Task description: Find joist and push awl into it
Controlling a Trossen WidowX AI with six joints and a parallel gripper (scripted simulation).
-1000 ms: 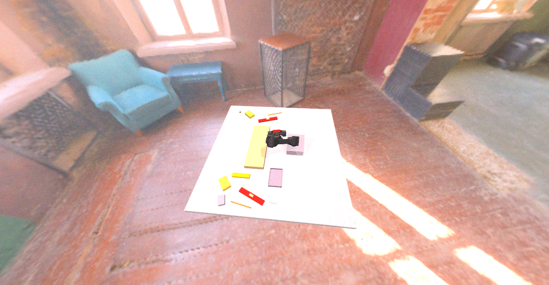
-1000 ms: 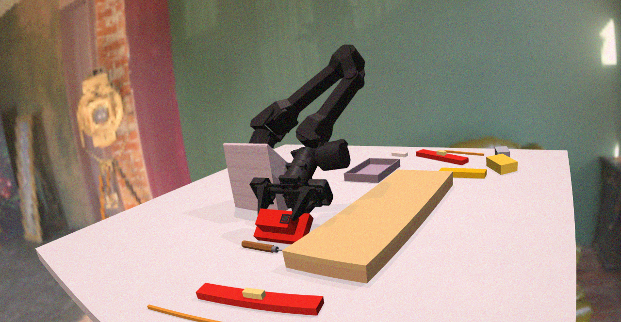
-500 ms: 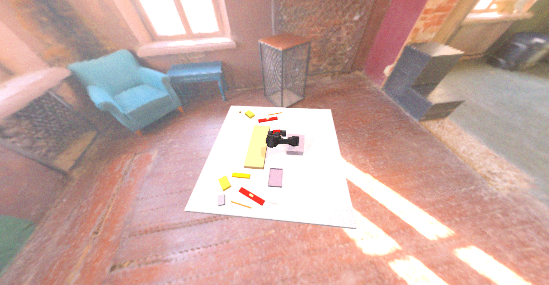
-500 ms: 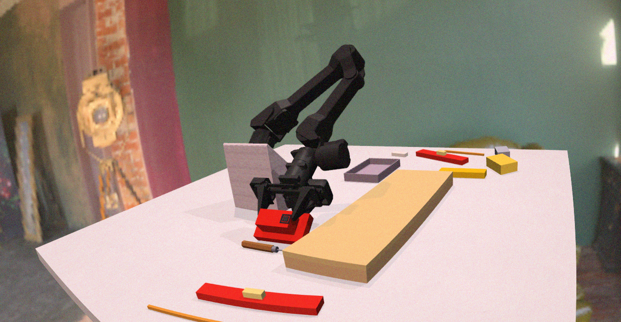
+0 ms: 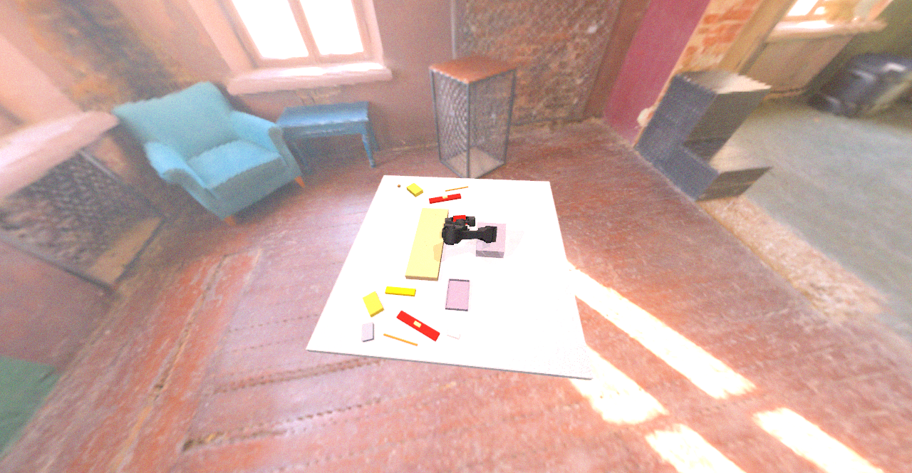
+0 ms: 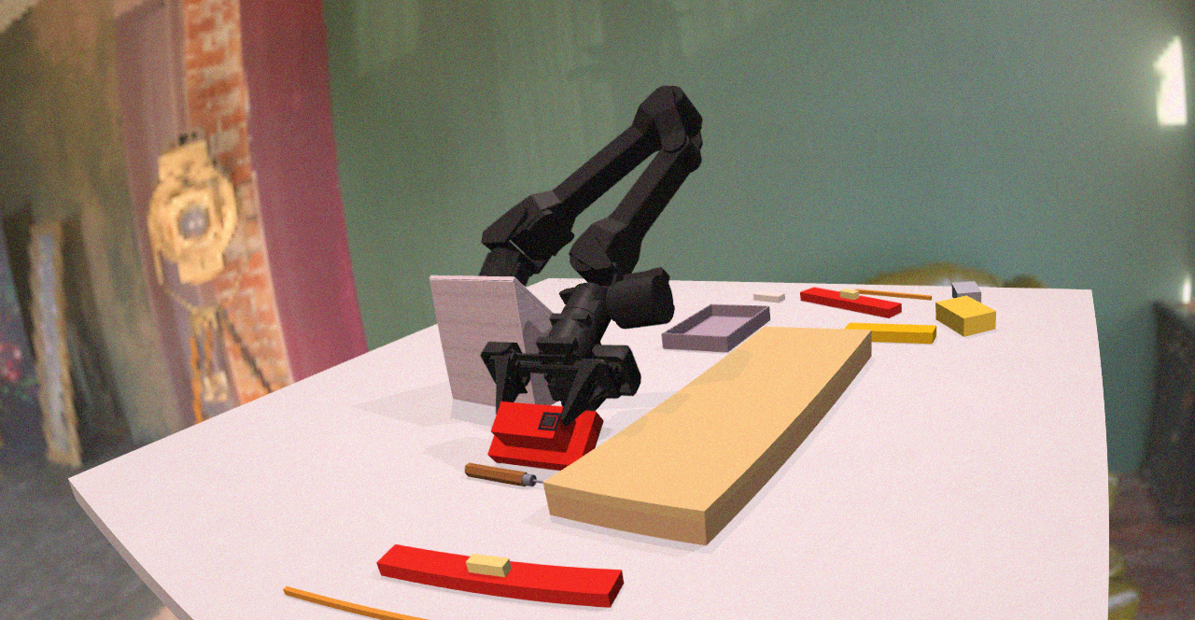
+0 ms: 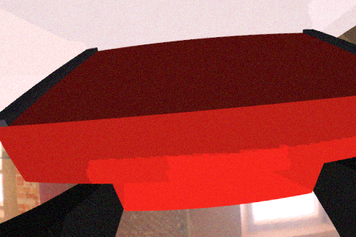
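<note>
Right now my gripper tip is 1 cm short of the red stud finder and 1 cm above it. From my gripper tip the other things lie so: awl (5 cm below, 4 cm to the right, 1 cm ahead); then grey tray (50 cm to the left, 5 cm below, 4 cm behind); then square light (3 cm ahead, 1 cm above).
</note>
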